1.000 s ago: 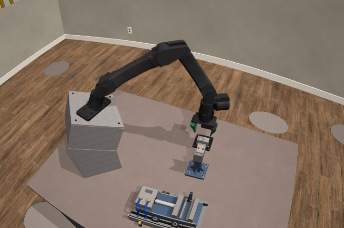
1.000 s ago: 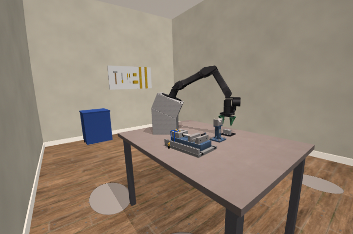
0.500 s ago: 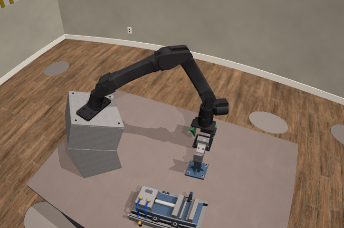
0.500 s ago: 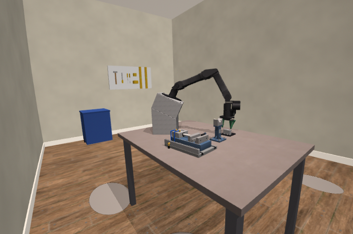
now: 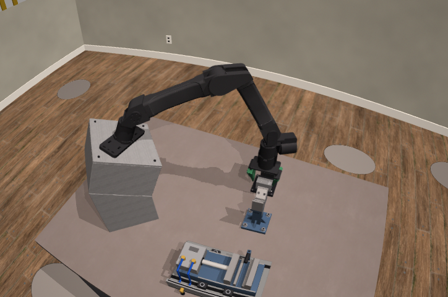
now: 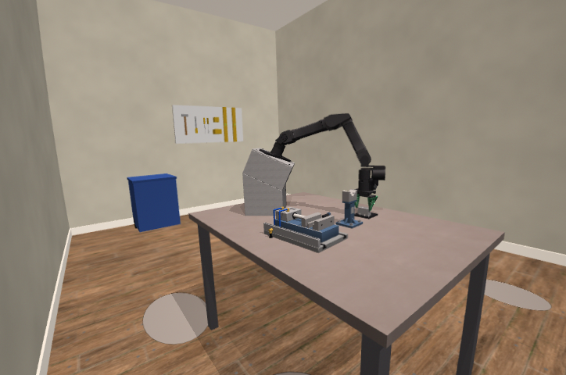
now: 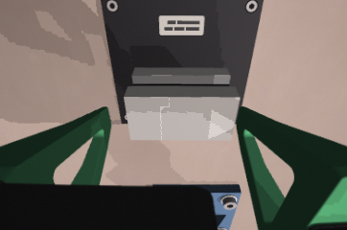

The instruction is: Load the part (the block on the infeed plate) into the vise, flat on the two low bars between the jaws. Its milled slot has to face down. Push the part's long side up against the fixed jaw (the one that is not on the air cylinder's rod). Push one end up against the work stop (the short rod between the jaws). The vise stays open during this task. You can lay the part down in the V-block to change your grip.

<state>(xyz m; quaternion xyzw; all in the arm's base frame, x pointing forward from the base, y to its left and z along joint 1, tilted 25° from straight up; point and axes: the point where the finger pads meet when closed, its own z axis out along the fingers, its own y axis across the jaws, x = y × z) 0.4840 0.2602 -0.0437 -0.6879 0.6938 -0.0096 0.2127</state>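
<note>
Right now my hand is 2 cm above the part and 1 cm to the right of it. From my hand the other things lie so: black infeed plate (4 cm below, 2 cm to the left); work stop rod (36 cm to the right, 6 cm ahead, 5 cm above); piston rod (42 cm to the right, 3 cm above, 2 cm behind).
</note>
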